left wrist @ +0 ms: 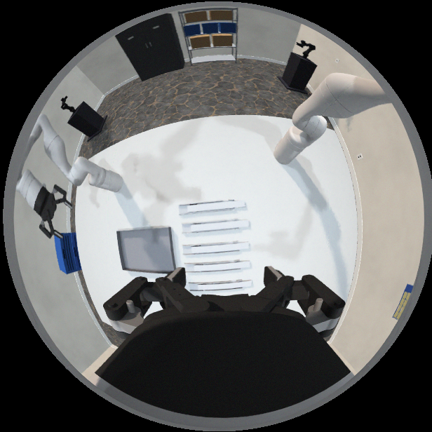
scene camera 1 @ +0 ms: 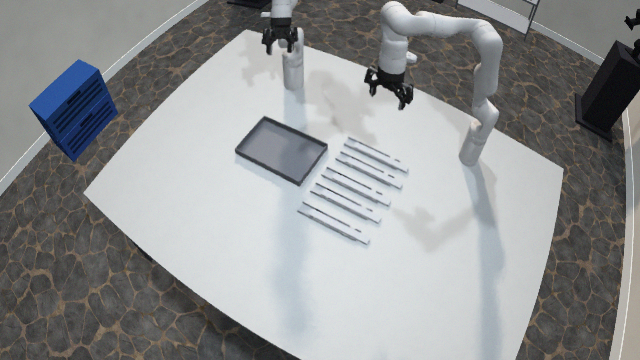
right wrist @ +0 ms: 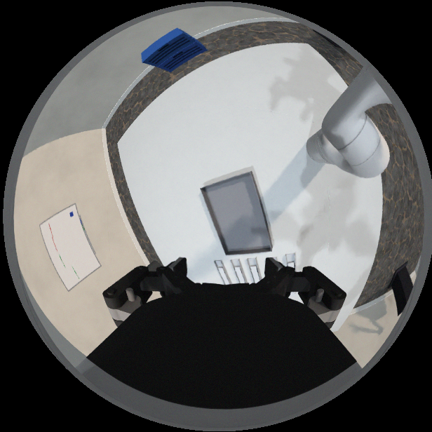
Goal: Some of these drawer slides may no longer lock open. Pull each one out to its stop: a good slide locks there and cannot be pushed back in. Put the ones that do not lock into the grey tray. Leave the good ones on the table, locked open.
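Several silver drawer slides lie side by side on the white table; the top one and the bottom one end the row in scene camera 1. All look similar in length; whether any is locked cannot be told. The grey tray holds no slide. My left gripper is open, high above the table, above the row's top end in scene camera 1. My right gripper is open, raised near its arm's base, away from the slides.
The right arm's base stands on the table above the tray in scene camera 1. The left arm's base stands to the right of the slides. A blue cabinet stands on the floor beyond the table.
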